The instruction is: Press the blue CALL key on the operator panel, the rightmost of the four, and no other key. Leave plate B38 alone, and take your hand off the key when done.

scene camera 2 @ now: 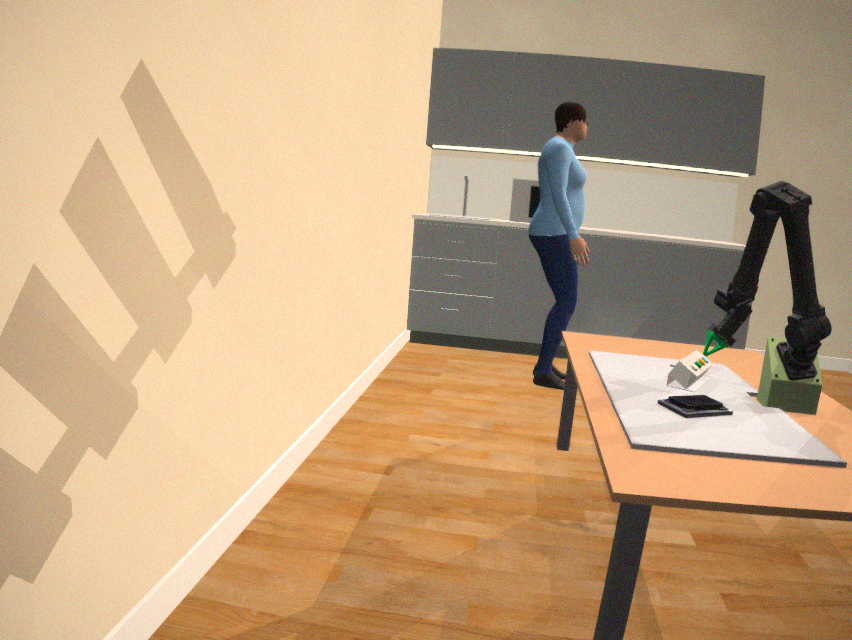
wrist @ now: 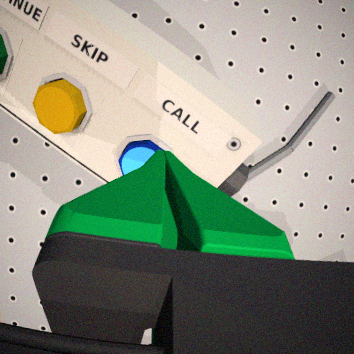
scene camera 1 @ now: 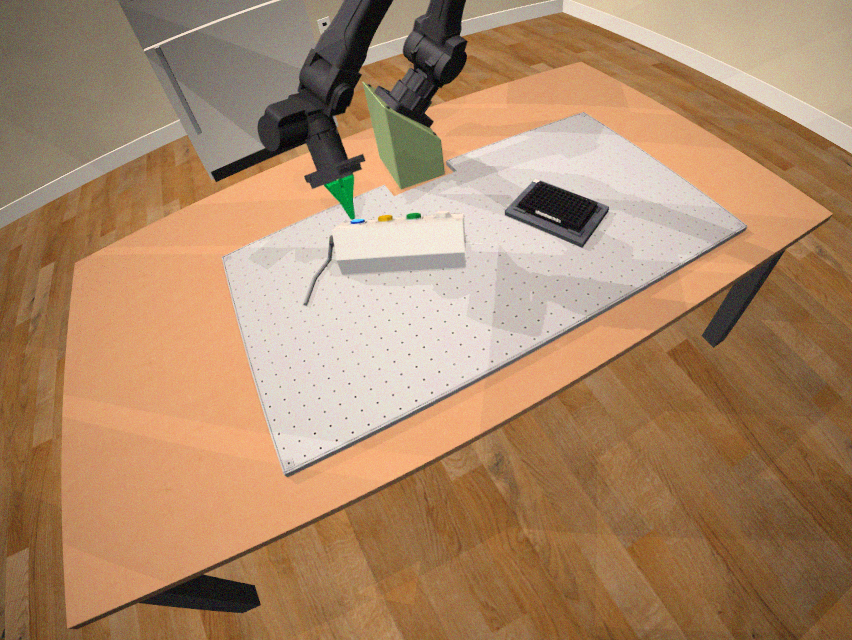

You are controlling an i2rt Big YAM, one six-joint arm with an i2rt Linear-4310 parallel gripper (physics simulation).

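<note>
Scene camera 1 shows the gripper point(scene camera 1: 353, 219), shut and holding nothing. Scene camera 2 shows the gripper point(scene camera 2: 704, 355) as well. The wrist view contains the gripper point(wrist: 160, 162), a blue CALL key point(wrist: 136, 153) and a yellow SKIP key point(wrist: 59, 106).
</note>
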